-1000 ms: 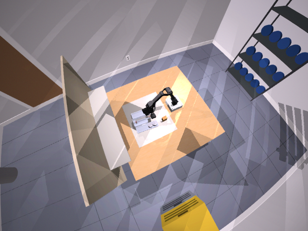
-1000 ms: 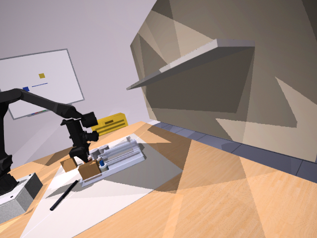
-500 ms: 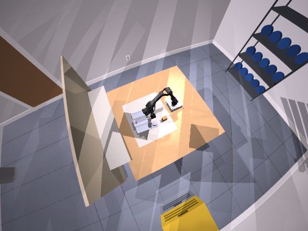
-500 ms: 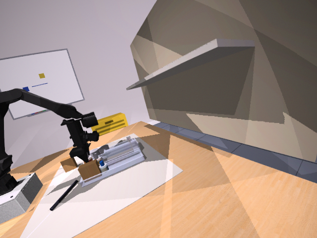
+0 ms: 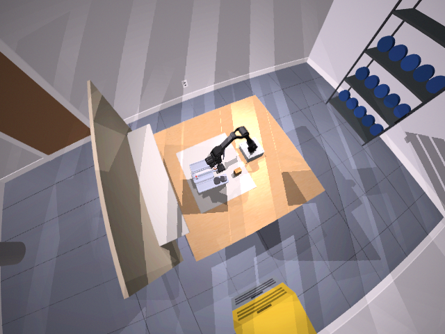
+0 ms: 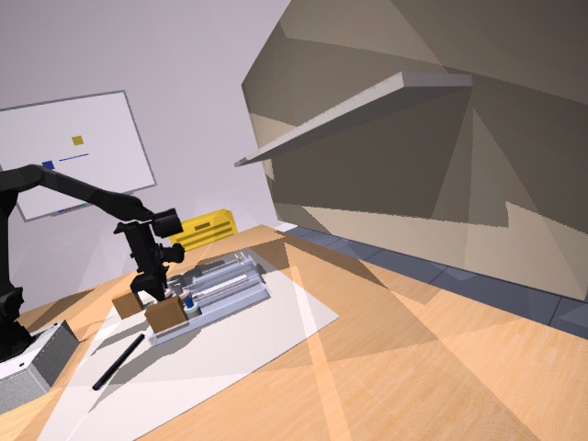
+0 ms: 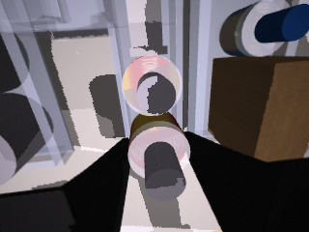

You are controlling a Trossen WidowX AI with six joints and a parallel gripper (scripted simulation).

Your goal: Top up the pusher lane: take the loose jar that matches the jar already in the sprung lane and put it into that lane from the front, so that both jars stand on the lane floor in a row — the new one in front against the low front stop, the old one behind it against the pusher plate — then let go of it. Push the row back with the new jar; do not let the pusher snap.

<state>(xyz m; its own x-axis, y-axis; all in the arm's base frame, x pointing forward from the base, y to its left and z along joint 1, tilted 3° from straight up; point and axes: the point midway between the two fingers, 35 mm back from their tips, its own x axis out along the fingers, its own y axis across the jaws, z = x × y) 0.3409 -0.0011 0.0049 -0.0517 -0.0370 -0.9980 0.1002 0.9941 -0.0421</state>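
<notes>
The brown box is 10 mm ahead of my gripper tip, 80 mm to the right of it and 10 mm below it. From my gripper tip the other things lie so: black rod 110 mm behind, 110 mm to the right, 50 mm below.
</notes>
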